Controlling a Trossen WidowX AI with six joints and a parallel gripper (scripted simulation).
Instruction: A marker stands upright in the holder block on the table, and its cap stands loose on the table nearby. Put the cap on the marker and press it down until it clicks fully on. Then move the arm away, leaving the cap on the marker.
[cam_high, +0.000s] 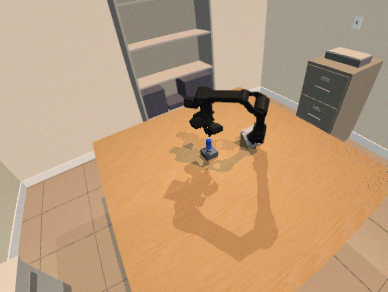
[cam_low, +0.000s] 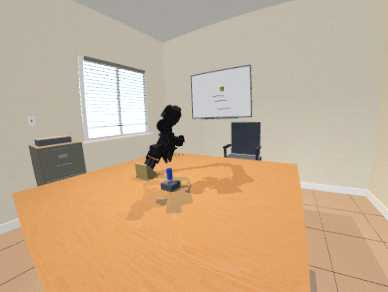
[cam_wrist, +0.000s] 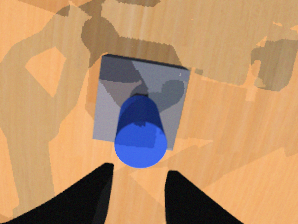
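My gripper tip is now 60 mm above the blue cap. From my gripper tip the other things lie so: holder block: 120 mm below.
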